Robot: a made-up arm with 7 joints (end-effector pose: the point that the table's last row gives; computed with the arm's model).
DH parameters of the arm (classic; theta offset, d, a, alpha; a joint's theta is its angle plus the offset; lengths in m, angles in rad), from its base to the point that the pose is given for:
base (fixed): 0 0 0 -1.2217
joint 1: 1.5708 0 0 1.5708
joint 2: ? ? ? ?
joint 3: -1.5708 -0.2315 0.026 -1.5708
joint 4: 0 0 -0.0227 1.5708
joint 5: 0 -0.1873 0 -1.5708
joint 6: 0 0 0 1.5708
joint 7: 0 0 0 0
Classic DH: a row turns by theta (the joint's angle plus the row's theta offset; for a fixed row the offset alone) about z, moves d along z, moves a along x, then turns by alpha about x.
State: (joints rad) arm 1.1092 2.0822 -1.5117 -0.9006 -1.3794 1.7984 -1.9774
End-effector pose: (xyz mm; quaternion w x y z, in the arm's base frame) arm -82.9 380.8 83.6 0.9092 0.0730 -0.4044 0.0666
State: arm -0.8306 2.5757 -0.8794 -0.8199 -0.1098 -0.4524 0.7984
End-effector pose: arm -39.4 289.2 279.0 0.5181 0.7442 -0.3595 -0.2200
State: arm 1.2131 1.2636 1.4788 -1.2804 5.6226 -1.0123 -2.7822
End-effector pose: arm -22.0 351.5 98.5 0.6160 -0.3341 -0.5168 0.4917
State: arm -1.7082 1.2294 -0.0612 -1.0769 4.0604 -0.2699 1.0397
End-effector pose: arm 198.5 168.4 283.7 0.1196 0.8400 -0.4850 -0.2119
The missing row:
joint 2: 1.2217 0 0 -1.5708
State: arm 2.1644 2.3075 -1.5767 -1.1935 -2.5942 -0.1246 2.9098
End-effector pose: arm -45.8 336.9 156.9 0.1575 -0.2871 0.8626 -0.3856
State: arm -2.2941 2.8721 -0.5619 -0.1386 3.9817 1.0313 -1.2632
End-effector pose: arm -266.2 310.0 -102.0 0.5650 -0.0832 0.8202 -0.0331
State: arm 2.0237 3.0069 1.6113 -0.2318 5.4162 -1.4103 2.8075
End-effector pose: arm 354.0 202.3 -107.4 0.9863 -0.1489 0.0215 0.0671
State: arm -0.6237 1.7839 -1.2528 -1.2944 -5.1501 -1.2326 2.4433
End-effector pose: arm 184.8 310.5 -46.4 0.4851 -0.7175 -0.3923 0.3097
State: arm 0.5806 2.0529 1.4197 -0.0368 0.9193 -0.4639 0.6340
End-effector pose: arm 37.3 371.0 192.5 0.1093 0.3349 -0.8902 0.2890
